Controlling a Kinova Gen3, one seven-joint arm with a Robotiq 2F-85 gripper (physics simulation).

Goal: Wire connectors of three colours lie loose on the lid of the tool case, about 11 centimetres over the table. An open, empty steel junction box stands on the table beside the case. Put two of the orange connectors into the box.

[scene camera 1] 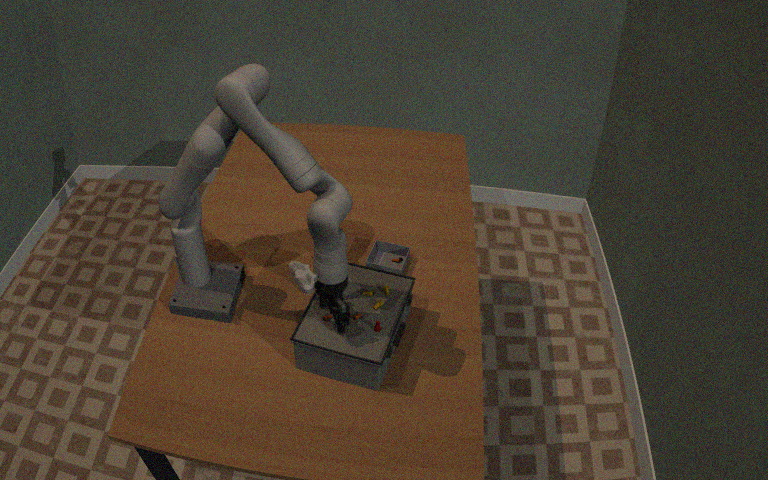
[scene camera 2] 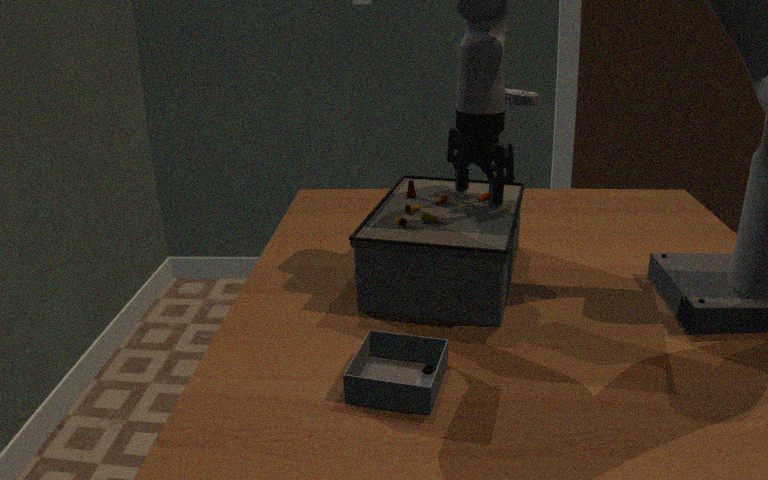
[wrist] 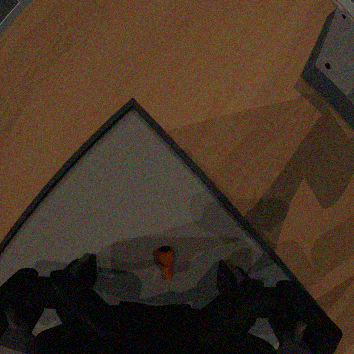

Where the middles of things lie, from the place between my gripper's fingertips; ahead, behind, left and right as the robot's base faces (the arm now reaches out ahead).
Scene:
Now: hand 6 cm above the tool case (scene camera 2: 460, 268), 5 cm to the right of it and 4 cm short of it. Also, from my hand: steel junction box (scene camera 2: 403, 372) (36 cm to the left, 10 cm below, 5 cm ahead).

